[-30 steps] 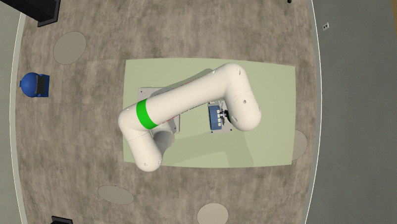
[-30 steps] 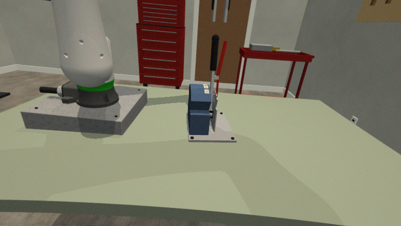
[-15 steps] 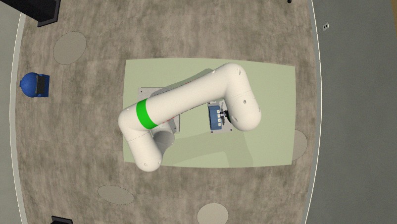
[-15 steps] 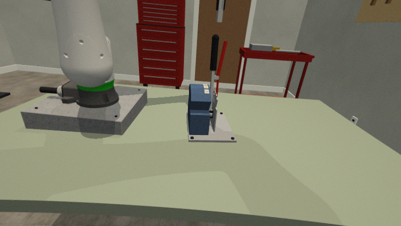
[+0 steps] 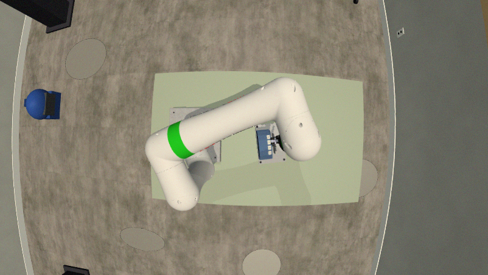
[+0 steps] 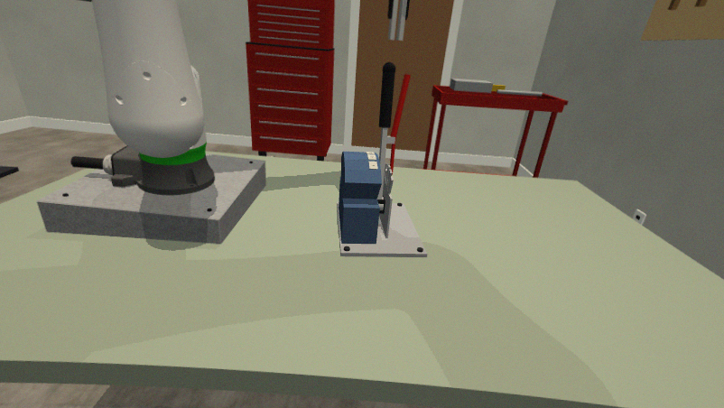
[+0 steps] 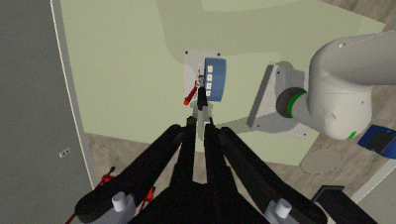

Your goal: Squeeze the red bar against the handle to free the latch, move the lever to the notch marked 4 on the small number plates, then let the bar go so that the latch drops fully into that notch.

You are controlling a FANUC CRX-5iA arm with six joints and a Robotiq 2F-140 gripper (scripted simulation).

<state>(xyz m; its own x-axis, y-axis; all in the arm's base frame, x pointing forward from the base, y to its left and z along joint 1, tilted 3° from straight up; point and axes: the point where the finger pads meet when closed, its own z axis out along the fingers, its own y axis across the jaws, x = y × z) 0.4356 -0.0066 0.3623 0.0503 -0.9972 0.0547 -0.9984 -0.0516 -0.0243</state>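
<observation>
My gripper is now 2 cm short of the red bar, 1 cm to the left of it and 22 cm above it.
</observation>
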